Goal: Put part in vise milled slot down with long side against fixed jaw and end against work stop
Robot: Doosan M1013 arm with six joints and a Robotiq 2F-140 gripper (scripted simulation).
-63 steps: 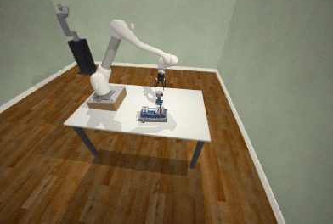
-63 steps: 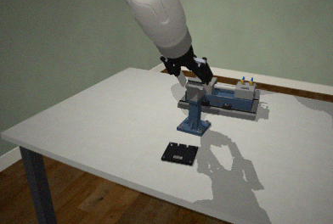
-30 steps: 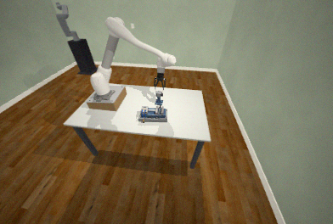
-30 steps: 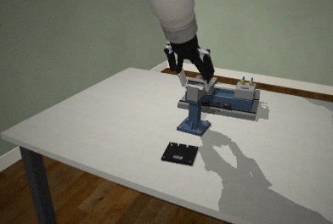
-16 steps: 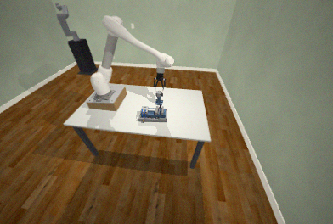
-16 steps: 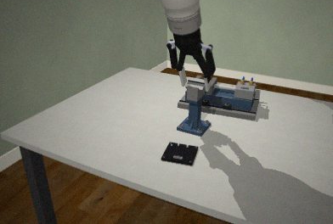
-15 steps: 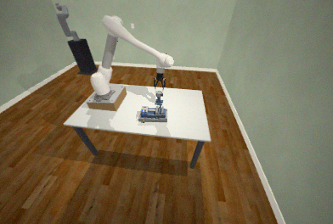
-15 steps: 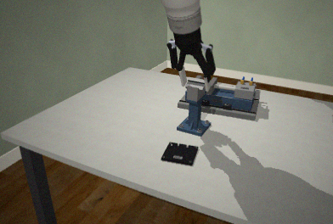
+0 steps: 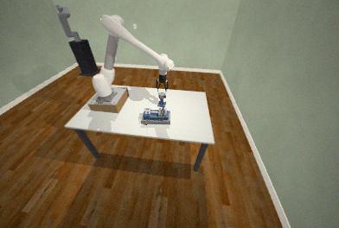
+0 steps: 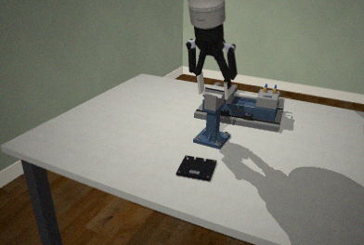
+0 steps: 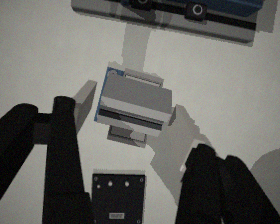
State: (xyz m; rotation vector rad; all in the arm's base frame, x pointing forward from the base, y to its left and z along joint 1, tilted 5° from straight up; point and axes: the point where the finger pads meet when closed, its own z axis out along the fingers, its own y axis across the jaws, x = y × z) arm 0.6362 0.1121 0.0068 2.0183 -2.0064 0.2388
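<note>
Right now the part is 2 cm below my hand. The rest, counted from my hand: work stop (5 cm ahead, 18 cm to the right, 9 cm below); blue foot (1 cm to the right, 17 cm below); blue v-block stand (1 cm to the right, 12 cm below).
</note>
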